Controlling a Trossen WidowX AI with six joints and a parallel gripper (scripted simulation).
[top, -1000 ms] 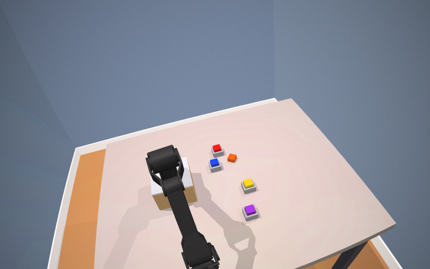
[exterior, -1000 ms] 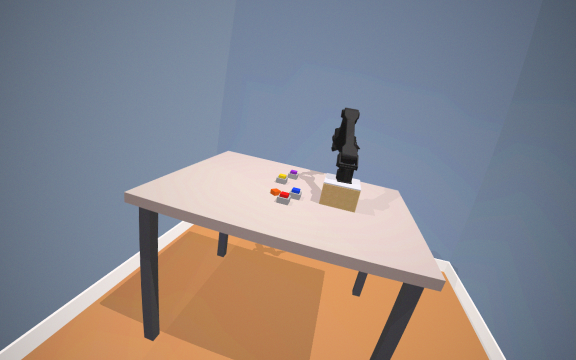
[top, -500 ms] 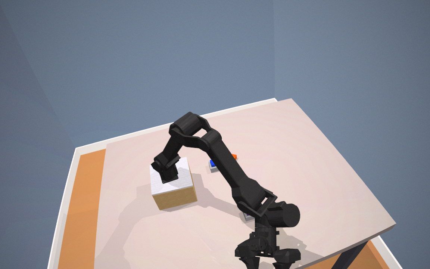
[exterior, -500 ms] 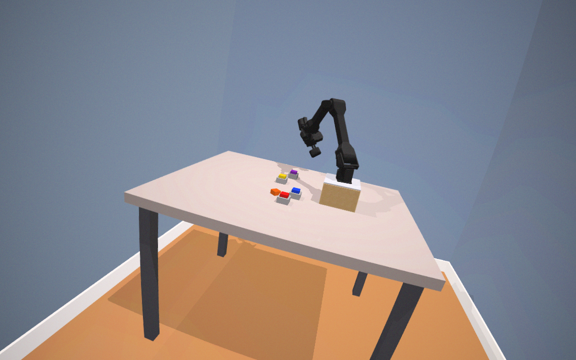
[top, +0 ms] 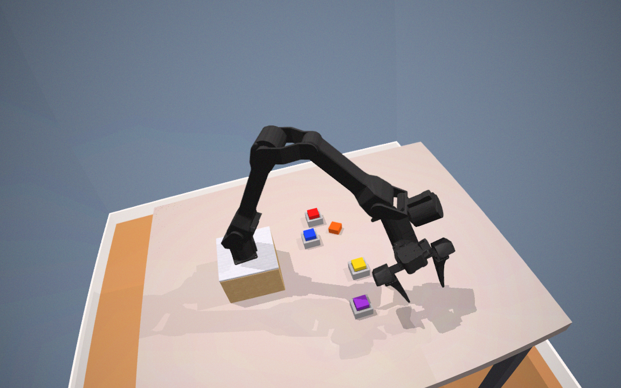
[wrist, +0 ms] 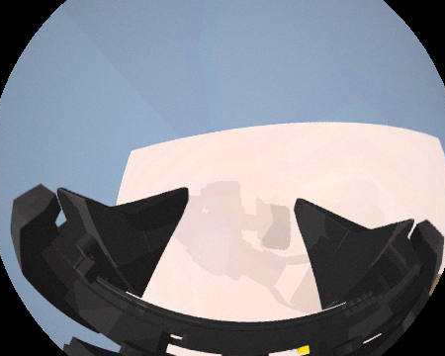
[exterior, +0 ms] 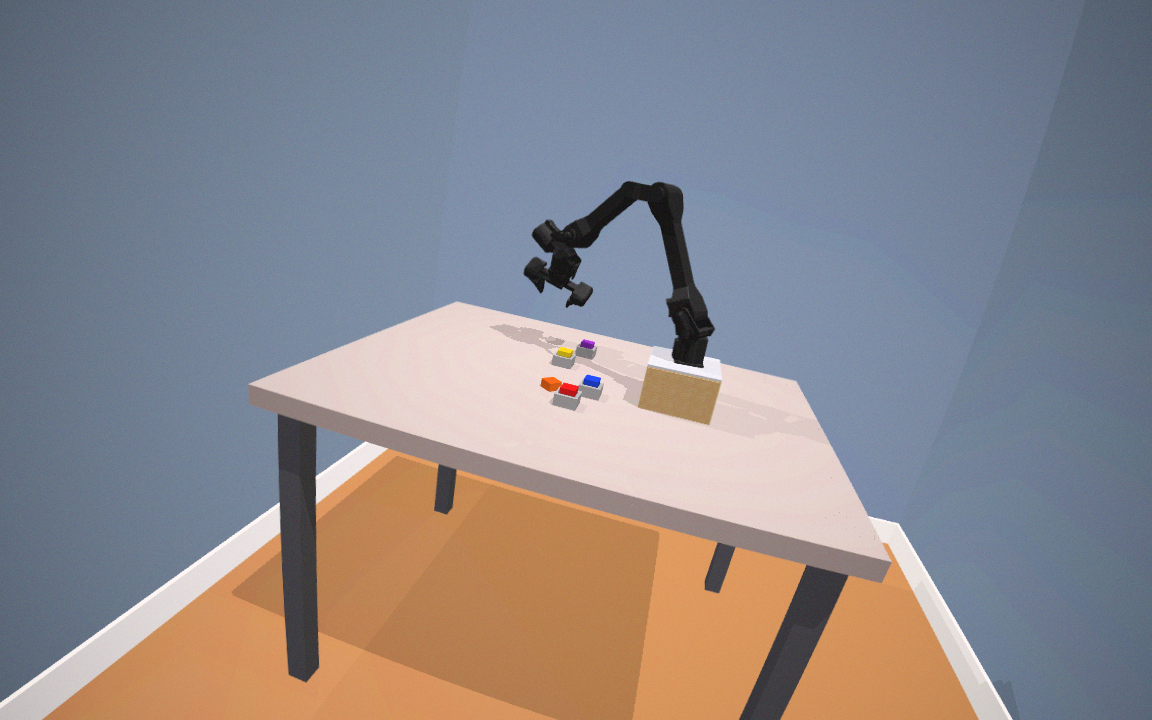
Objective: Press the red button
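Right now my gripper tip is 11 cm past the red button, 46 cm to the right of it and 8 cm above it. Round my gripper tip: yellow button: 7 cm behind, 21 cm to the left, 8 cm below; then purple button: 12 cm behind, 10 cm to the left, 8 cm below; then orange block: 7 cm behind, 39 cm to the left, 10 cm below.
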